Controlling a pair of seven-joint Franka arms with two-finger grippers.
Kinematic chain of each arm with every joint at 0, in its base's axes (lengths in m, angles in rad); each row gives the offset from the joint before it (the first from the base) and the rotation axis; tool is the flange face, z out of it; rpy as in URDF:
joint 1: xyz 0 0 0.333 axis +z
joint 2: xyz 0 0 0 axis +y
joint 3: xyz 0 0 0.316 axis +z
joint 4: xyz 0.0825 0 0 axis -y
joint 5: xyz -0.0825 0 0.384 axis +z
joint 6: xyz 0 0 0 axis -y
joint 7: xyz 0.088 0 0 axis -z
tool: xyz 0 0 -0.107 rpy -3.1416 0 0
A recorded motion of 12 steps. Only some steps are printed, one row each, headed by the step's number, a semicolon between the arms.
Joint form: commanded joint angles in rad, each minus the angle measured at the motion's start. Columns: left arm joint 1, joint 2, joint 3, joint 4, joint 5, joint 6, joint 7; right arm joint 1, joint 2, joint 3, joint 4, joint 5, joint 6, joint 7.
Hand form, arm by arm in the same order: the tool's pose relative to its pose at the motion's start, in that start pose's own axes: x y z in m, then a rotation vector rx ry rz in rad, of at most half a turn. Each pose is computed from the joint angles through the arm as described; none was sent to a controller.
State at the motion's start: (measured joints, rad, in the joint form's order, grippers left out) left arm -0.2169 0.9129 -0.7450 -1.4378 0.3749 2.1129 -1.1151; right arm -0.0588 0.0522 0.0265 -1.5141 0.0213 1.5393 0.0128
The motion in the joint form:
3: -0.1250 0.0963 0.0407 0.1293 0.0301 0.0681 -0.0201; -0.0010 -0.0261 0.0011 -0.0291 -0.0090 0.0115 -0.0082
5: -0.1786 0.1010 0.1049 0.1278 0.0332 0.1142 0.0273; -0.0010 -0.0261 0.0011 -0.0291 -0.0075 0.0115 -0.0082
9: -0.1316 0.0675 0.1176 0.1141 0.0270 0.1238 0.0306; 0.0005 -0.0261 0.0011 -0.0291 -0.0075 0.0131 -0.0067
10: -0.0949 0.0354 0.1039 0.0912 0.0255 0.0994 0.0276; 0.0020 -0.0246 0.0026 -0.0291 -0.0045 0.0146 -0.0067
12: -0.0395 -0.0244 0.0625 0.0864 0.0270 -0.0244 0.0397; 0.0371 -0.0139 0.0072 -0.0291 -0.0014 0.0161 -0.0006
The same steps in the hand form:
3: -0.0126 0.0451 0.0279 -0.0586 0.0414 0.0289; -0.0070 0.0008 -0.0019 -0.0096 0.0086 -0.0080
5: -0.0157 0.0485 0.0477 -0.0439 0.0831 0.0921; -0.0070 0.0006 -0.0019 -0.0081 0.0086 -0.0081
9: 0.0135 0.0293 0.0236 -0.0599 0.1164 0.0497; -0.0069 -0.0002 -0.0020 -0.0081 0.0101 -0.0081
10: 0.0210 0.0178 0.0063 -0.0509 0.1171 0.0306; -0.0063 -0.0022 -0.0012 -0.0051 0.0100 -0.0111
12: 0.0246 0.0029 -0.0344 0.0049 0.1020 0.0243; -0.0038 -0.0247 0.0051 -0.0027 0.0000 -0.0445

